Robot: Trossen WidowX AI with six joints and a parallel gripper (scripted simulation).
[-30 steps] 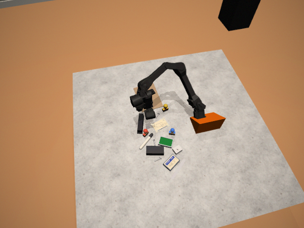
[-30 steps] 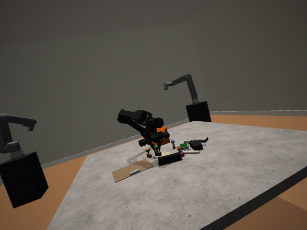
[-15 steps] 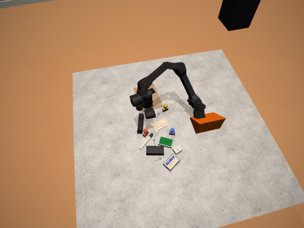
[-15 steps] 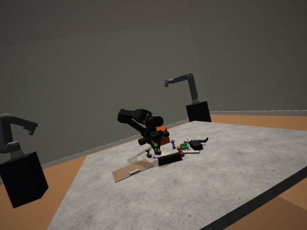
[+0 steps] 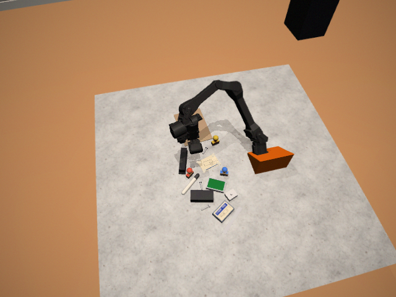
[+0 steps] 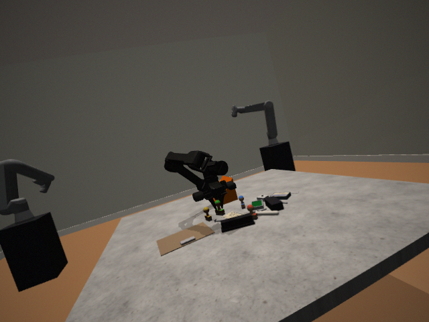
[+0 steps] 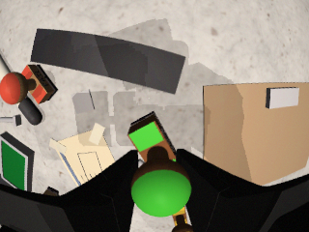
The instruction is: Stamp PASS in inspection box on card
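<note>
Right now my gripper tip is 6 cm past the green ink pad, 21 cm to the right of it and 7 cm above it. The rest, counted from my gripper tip: cream card 6 cm behind, 8 cm to the left, 8 cm below; green-knobbed stamp right at my gripper tip; black bar 7 cm ahead, 4 cm to the left, 6 cm below.
</note>
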